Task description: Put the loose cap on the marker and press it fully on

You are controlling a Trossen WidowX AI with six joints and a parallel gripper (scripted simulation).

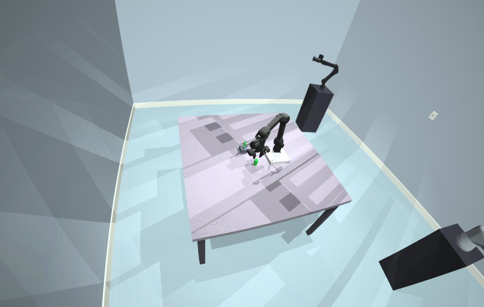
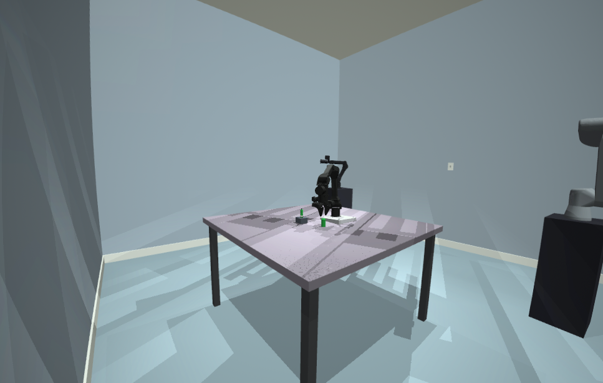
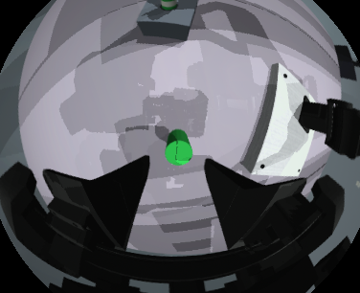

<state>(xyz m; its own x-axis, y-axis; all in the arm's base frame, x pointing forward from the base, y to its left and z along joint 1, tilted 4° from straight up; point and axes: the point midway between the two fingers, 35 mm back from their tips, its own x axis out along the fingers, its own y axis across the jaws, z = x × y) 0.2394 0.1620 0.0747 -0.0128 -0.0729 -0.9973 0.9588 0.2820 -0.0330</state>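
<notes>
Now: the green cap 50 mm below my gripper tip. From my gripper tip the other things lie so: green marker (170 mm to the right, 80 mm ahead, 10 mm above).
</notes>
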